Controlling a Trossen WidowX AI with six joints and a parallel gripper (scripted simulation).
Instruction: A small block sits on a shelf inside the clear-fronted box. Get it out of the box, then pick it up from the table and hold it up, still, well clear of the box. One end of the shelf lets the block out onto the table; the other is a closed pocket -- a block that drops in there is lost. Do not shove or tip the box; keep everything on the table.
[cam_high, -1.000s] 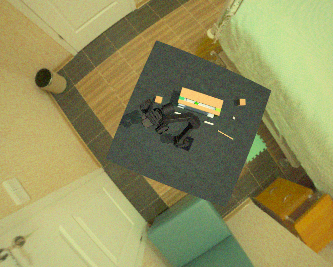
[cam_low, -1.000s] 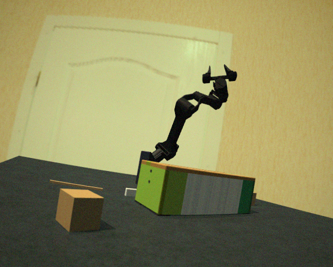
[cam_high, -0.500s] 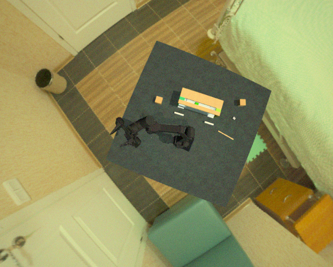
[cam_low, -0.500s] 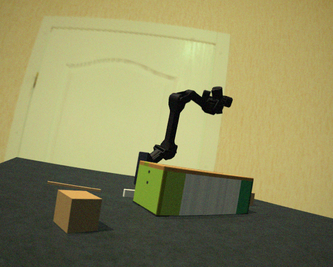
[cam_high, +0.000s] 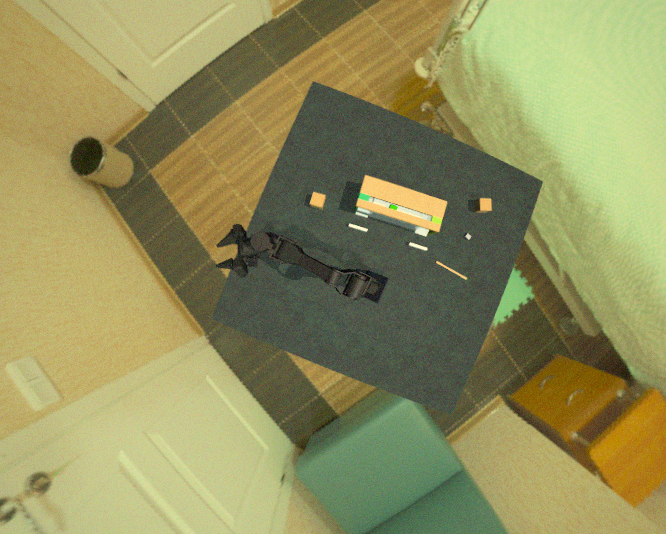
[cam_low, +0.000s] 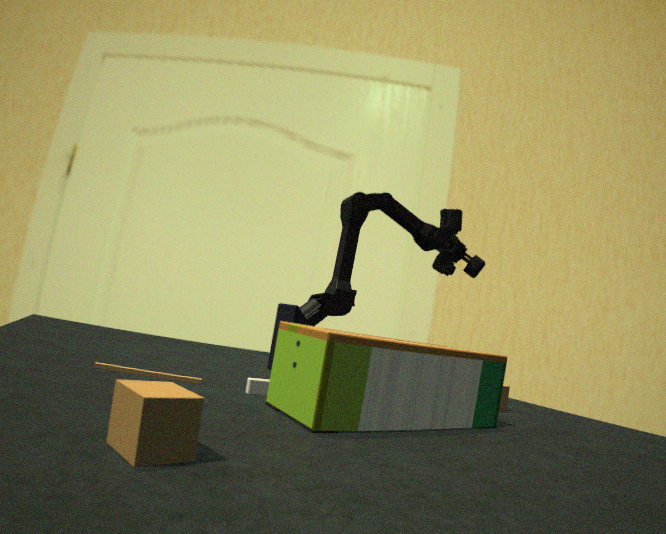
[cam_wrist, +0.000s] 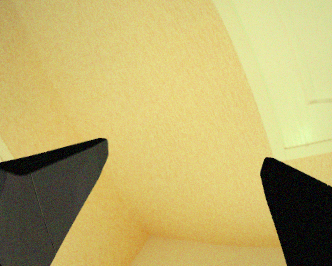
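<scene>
Right now the green block is 39 cm ahead of my gripper tip, 57 cm to the right of it and 32 cm below it. From my gripper tip the other things lie so: box 38 cm ahead, 60 cm to the right, 35 cm below; thin wooden stick 21 cm ahead, 95 cm to the right, 41 cm below.
</scene>
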